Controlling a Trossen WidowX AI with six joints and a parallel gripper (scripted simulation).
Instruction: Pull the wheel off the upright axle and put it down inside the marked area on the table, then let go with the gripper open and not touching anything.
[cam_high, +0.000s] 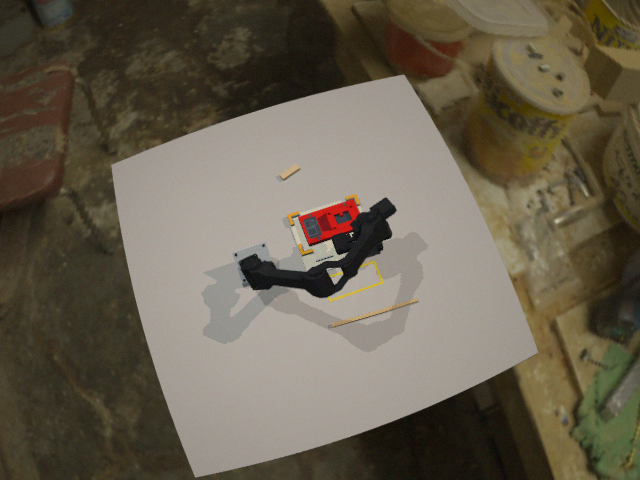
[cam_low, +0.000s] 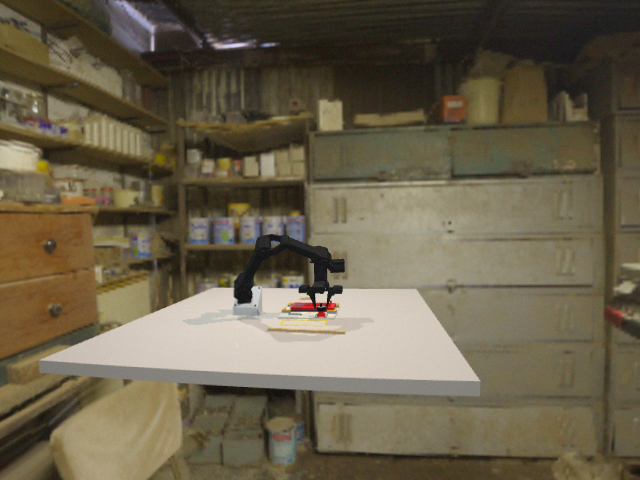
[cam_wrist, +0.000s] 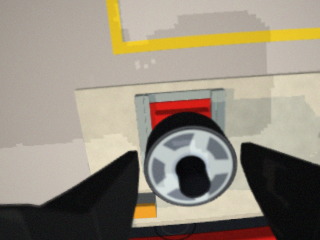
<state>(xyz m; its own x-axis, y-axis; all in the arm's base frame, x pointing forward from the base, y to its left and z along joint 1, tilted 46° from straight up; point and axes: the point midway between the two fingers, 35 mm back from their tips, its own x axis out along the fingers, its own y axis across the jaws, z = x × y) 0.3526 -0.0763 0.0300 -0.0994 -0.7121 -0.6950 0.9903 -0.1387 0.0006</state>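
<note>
Now: the thin wooden stick 5 cm behind my gripper tip, 22 cm to the right of it and 3 cm below it. Round my gripper tip: wooden block (9 cm behind, 37 cm to the left, 3 cm below).
</note>
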